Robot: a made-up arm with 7 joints. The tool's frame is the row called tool. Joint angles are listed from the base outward. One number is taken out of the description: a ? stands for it. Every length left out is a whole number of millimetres.
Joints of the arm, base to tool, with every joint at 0 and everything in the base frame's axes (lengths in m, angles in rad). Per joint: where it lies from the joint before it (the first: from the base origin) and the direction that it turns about. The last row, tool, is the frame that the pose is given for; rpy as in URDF.
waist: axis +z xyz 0 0 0.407
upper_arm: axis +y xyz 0 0 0
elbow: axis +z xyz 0 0 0.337
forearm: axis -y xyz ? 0 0
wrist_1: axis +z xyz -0.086 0 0.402
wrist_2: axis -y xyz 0 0 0
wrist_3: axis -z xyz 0.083 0 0
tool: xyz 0 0 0 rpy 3.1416 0 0
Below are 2 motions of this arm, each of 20 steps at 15 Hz.
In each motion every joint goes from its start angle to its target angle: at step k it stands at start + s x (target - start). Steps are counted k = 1, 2, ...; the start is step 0. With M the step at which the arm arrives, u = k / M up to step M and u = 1 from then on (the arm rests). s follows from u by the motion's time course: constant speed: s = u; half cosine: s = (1 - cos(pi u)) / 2; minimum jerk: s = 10 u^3 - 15 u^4 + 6 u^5.
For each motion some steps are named. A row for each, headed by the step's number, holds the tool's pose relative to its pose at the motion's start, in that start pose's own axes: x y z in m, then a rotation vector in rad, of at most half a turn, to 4 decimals.
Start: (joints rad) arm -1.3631 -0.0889 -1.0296 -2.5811 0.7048 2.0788 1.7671
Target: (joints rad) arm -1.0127 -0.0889 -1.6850 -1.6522 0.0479 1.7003 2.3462
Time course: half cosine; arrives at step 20
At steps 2, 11, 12, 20:
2: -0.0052 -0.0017 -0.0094 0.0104 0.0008 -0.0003
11: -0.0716 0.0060 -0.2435 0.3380 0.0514 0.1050
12: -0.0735 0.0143 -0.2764 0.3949 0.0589 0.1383
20: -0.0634 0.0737 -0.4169 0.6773 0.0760 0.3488

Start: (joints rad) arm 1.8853 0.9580 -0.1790 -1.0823 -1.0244 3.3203 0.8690
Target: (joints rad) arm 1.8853 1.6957 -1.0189 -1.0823 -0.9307 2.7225 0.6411
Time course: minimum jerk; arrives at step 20
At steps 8, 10, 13, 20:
8: -0.1785 0.0683 0.0598 -0.2892 -0.3930 -0.2231
10: -0.2758 0.1097 0.0691 -0.4400 -0.6068 -0.3819
13: -0.3993 0.1706 0.0572 -0.6427 -0.8899 -0.6485
20: -0.4849 0.2225 0.0307 -0.8108 -1.1028 -0.9179

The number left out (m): 0.107
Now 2 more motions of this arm.
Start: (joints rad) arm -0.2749 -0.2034 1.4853 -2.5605 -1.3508 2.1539 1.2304
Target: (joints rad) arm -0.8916 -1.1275 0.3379 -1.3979 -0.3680 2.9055 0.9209
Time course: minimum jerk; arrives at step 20
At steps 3, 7, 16, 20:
3: 0.0159 0.0169 0.0121 -0.0108 -0.0249 0.0532
7: 0.1055 0.1913 0.0822 -0.1224 -0.1037 0.4815
16: 0.0944 0.5826 -0.3382 -0.9082 1.0038 1.0925
20: 0.0954 0.5536 -0.3933 -0.9793 1.1448 1.0254

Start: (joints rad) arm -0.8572 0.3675 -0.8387 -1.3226 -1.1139 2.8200 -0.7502
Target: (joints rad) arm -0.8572 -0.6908 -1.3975 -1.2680 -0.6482 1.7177 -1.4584
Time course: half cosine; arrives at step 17
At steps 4, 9, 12, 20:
4: -0.1205 0.0238 -0.0062 0.0866 -0.1747 0.0921
9: -0.5041 -0.0515 -0.0733 0.5416 -0.4562 0.4733
12: -0.6867 -0.2080 -0.1351 0.8668 -0.3701 0.7471
20: -0.7757 -0.3714 -0.1827 1.0827 -0.1580 0.9603

